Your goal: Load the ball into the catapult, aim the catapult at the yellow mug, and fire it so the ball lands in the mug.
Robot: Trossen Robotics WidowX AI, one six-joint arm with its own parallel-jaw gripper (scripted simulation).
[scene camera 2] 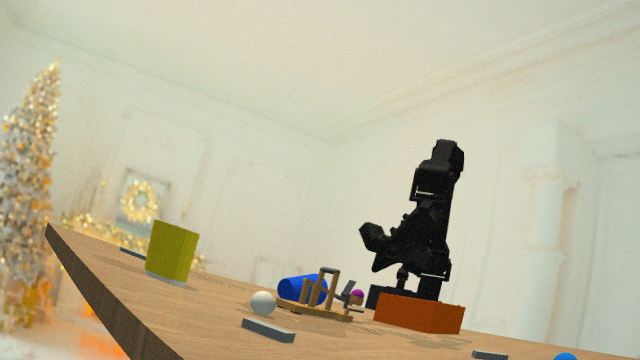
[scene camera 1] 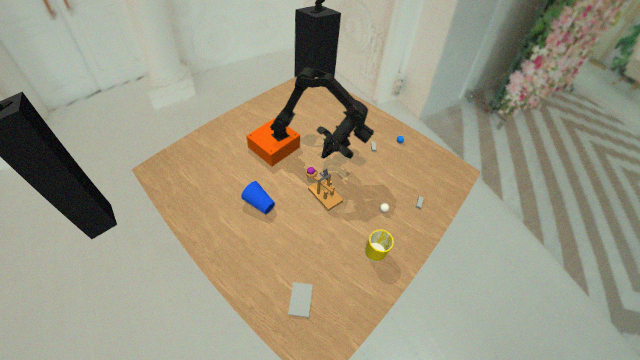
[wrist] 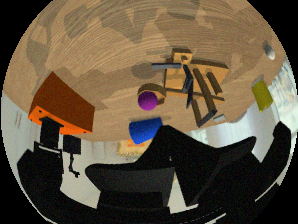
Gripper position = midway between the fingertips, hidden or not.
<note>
My gripper (scene camera 2: pixel 372 271) is shut, holding nothing. Further things: a wooden catapult (scene camera 2: pixel 299 307), a yellow mug (scene camera 2: pixel 171 249) and a blue cup (scene camera 2: pixel 289 288).
The wooden catapult is seen too in scene camera 1 (scene camera 1: pixel 325 194) and in the wrist view (wrist: pixel 183 75). My gripper also shows in scene camera 1 (scene camera 1: pixel 322 158) and in the wrist view (wrist: pixel 164 129).
</note>
